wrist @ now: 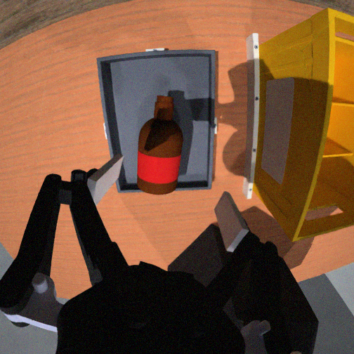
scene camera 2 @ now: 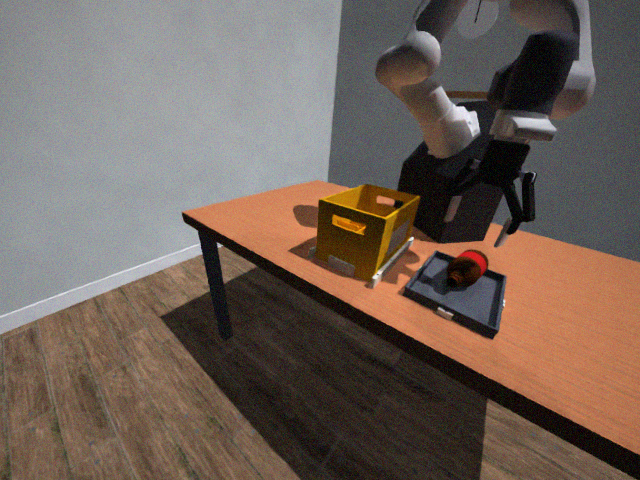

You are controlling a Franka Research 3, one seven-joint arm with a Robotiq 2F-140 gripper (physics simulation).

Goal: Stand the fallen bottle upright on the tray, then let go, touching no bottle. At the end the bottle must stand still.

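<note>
The brown bottle (scene camera 2: 466, 269) (wrist: 160, 167) with a red label lies on its side in the dark grey tray (scene camera 2: 478, 312) (wrist: 131, 82). In the wrist view its neck points up the picture, and its base lies by the tray's lower edge. My gripper (scene camera 2: 476, 223) (wrist: 171, 184) is open and empty. It hangs above the table behind the tray, near the bottle's base end, with a gap to the bottle in the scene view. In the wrist view its two fingertips stand to the left and right of the base, apart from it.
A yellow crate (scene camera 2: 343, 245) (wrist: 299, 65) stands beside the tray, to the right in the wrist view. A white rail (scene camera 2: 392, 261) (wrist: 252, 125) runs along its tray side. The wooden table's (scene camera 2: 563, 330) front edge lies beyond the tray. A dark robot base stands behind the table.
</note>
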